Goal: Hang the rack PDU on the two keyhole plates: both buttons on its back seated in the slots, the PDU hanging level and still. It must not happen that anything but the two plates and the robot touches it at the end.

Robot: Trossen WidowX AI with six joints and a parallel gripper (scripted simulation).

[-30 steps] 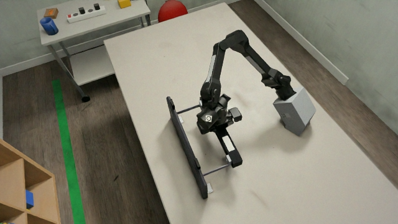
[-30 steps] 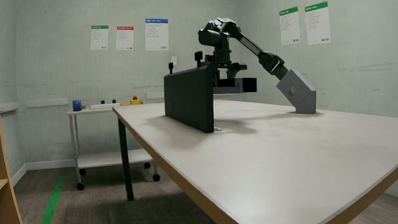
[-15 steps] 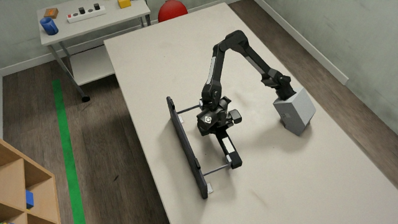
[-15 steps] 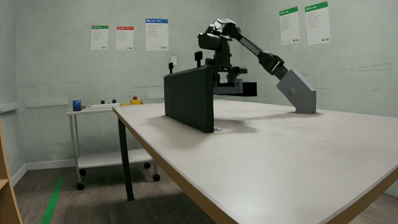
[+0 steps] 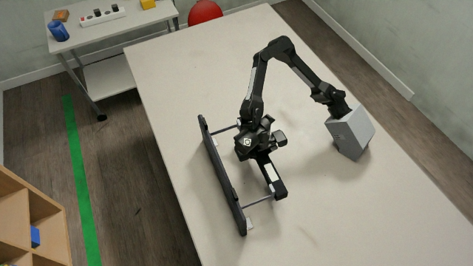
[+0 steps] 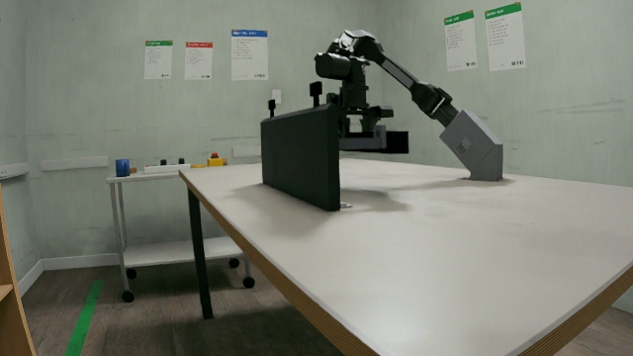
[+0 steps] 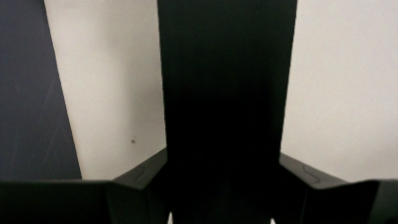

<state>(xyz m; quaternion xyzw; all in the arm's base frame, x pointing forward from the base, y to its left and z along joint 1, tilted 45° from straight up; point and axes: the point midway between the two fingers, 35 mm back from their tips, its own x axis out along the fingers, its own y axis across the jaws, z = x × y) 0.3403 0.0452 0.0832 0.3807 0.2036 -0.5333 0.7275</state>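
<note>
The rack PDU is 20 mm to the right of my hand and 10 mm below it. From my hand the other things lie so: panel: 160 mm ahead, 20 mm to the right, 40 mm below.
</note>
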